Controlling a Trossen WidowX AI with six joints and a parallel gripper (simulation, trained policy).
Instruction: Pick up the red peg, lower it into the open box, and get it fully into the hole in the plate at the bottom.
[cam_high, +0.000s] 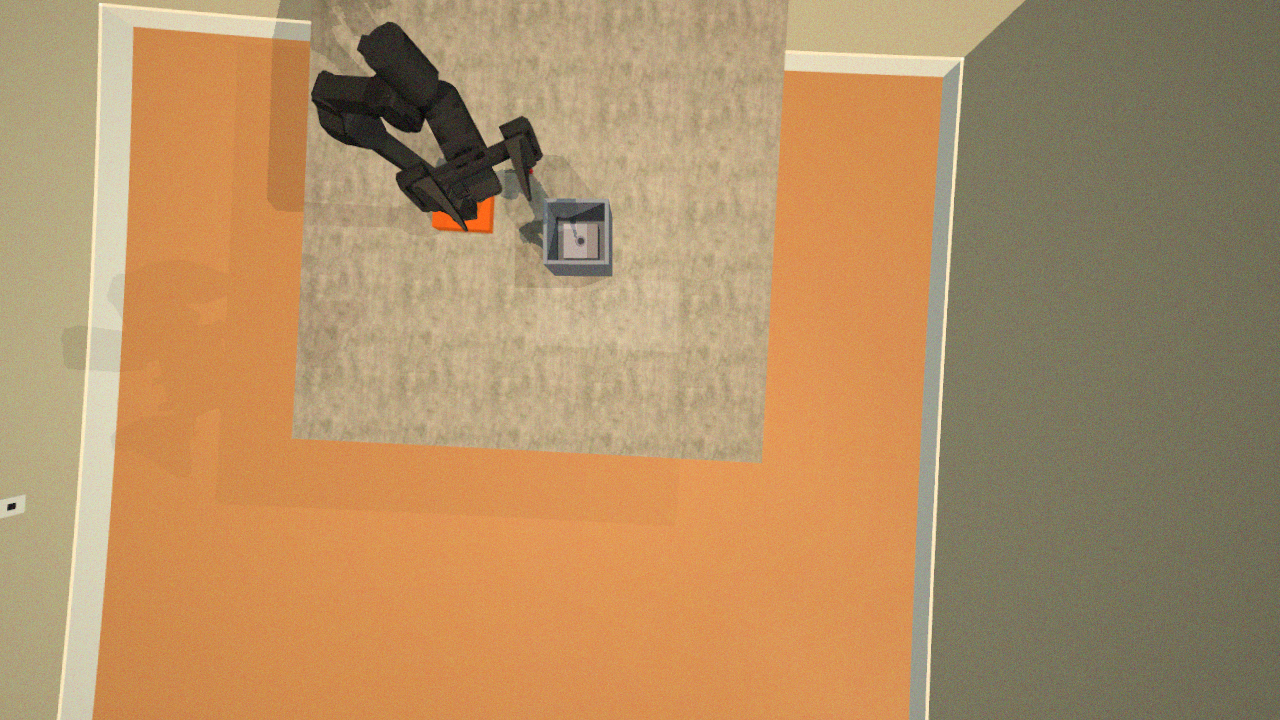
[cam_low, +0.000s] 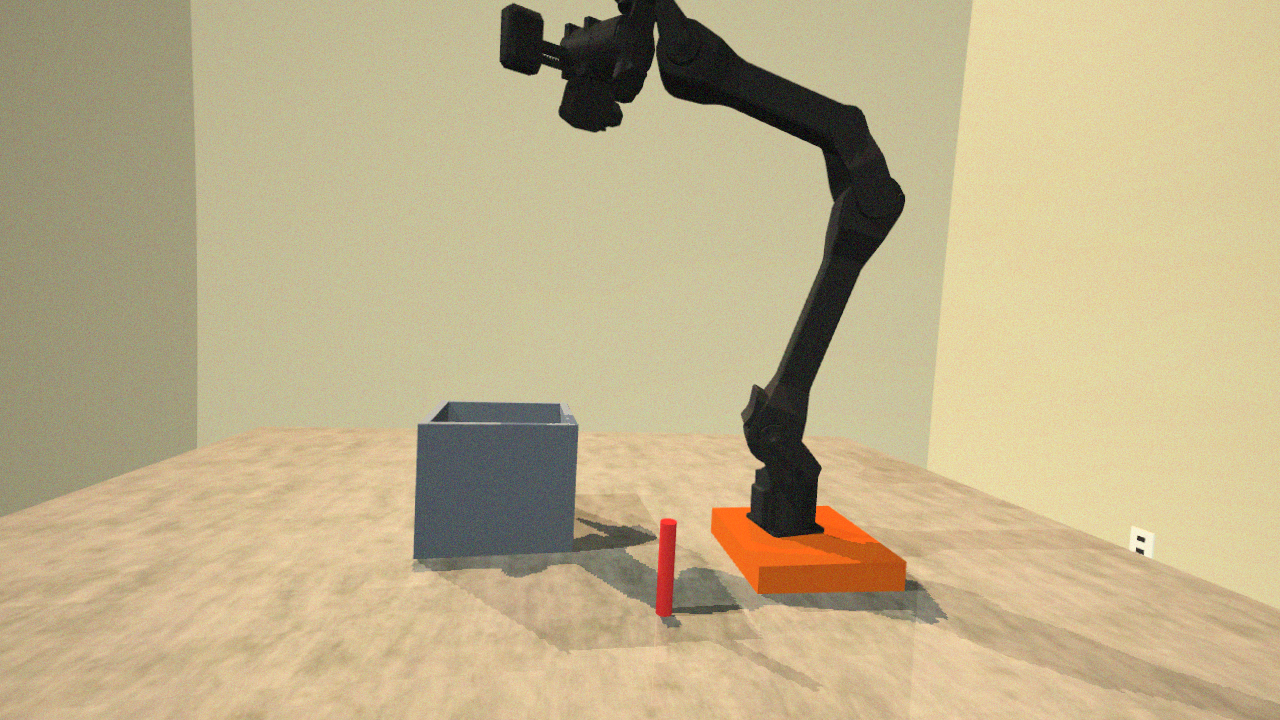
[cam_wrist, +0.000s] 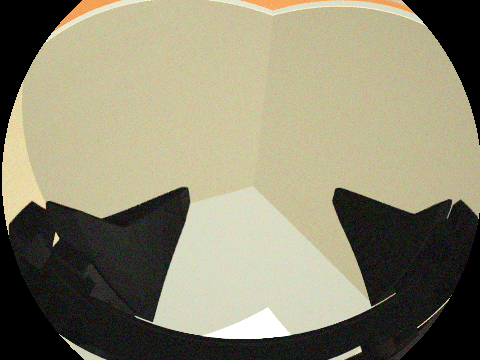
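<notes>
Now: the red peg 80 mm behind my gripper tip, 340 mm to the left of it and 550 mm below it. The rest, counted from my gripper tip: pale plate 40 mm ahead, 120 mm to the left, 540 mm below.
</notes>
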